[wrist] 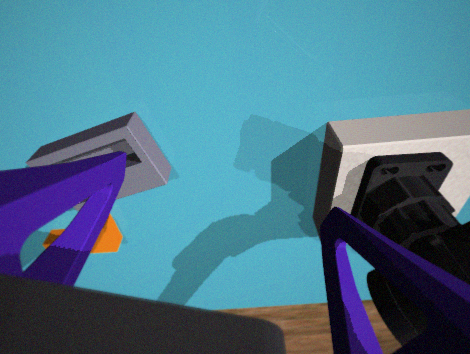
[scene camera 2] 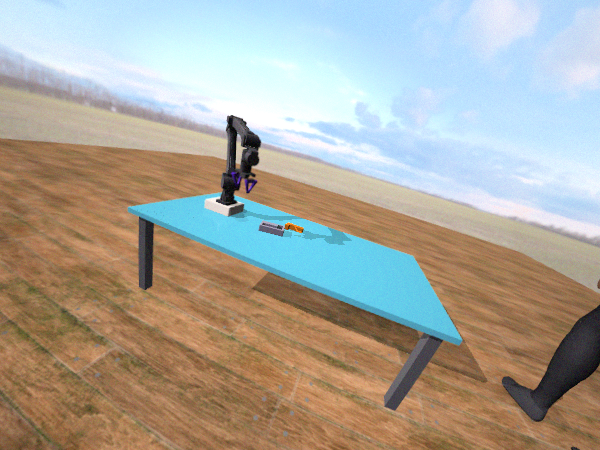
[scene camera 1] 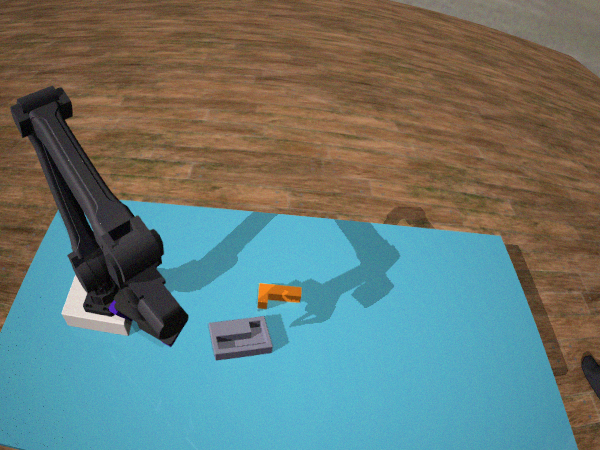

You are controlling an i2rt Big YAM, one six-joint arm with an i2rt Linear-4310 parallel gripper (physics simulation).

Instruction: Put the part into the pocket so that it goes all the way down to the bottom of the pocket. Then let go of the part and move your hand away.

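Note:
The orange L-shaped part lies flat on the blue table, beside the grey block and apart from it. The block has an L-shaped pocket in its top; no part is in it. My gripper is open and empty. It hangs high above the table near the arm's base, to the side of the block and part. In the wrist view the left purple finger covers some of the block and part. In scene camera 1 the arm hides most of the fingers.
The arm's white base stands on the blue table, close to the gripper. The arm's shadow falls across the table near the part. A person's dark foot shows on the floor beyond the table's right end.

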